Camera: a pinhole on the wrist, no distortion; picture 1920 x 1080 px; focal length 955.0 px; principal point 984.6 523.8 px. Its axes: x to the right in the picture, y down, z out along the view. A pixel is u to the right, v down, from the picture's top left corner.
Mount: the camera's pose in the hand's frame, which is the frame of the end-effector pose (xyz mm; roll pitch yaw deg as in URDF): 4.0 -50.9 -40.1 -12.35 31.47 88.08
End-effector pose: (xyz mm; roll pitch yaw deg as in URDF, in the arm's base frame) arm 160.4 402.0 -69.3 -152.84 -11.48 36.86
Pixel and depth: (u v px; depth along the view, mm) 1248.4 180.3 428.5
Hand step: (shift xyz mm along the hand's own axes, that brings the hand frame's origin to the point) 74.2 283.6 283.2
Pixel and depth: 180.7 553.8 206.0
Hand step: -47.8 -92.8 220.9
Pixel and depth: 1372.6 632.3 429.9
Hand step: -123.4 316.3 218.0
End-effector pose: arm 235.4 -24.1 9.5 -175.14 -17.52 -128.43
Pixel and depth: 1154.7 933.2 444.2
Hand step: -267.7 231.1 254.0
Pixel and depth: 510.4 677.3 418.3
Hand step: -150.1 -17.1 404.6
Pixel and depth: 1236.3 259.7 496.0
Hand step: 44.6 327.7 329.9
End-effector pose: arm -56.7 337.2 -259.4 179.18 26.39 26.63
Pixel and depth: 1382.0 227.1 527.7
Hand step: 67.2 422.0 314.8
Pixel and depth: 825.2 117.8 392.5
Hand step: 88.5 109.3 351.6
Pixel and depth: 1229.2 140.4 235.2
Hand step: 52.0 129.5 141.6
